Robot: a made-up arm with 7 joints. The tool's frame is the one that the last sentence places.
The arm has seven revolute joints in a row. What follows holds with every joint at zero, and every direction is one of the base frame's.
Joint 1 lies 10 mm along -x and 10 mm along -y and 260 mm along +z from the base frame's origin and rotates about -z.
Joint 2 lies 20 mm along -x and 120 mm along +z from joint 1 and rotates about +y.
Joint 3 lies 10 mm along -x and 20 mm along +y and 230 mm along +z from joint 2 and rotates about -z.
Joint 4 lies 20 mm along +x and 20 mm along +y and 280 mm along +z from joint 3 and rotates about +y.
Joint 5 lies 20 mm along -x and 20 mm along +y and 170 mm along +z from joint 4 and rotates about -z.
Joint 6 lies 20 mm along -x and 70 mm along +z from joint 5 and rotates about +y.
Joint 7 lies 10 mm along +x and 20 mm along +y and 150 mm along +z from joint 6 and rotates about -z.
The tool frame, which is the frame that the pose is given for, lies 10 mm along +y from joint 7; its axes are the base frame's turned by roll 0.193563, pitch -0.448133 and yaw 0.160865 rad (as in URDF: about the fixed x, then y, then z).
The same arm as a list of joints. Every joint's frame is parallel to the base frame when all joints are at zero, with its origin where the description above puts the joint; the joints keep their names.
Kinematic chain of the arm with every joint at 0, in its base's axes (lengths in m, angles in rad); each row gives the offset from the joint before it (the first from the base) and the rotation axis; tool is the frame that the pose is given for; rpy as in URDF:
joint 1: xyz -0.0100 -0.0100 0.2600 axis -z
joint 2: xyz -0.0200 0.0000 0.1200 axis +y
joint 3: xyz -0.0100 0.0200 0.2300 axis -z
joint 4: xyz 0.0200 0.0200 0.2800 axis +y
joint 5: xyz -0.0200 0.0200 0.1700 axis -z
joint 6: xyz -0.0200 0.0000 0.0700 axis +y
joint 7: xyz 0.0100 0.0200 0.1500 axis -z
tool: xyz 0.0000 0.0100 0.0000 rpy 0.1936 -0.4481 0.1609

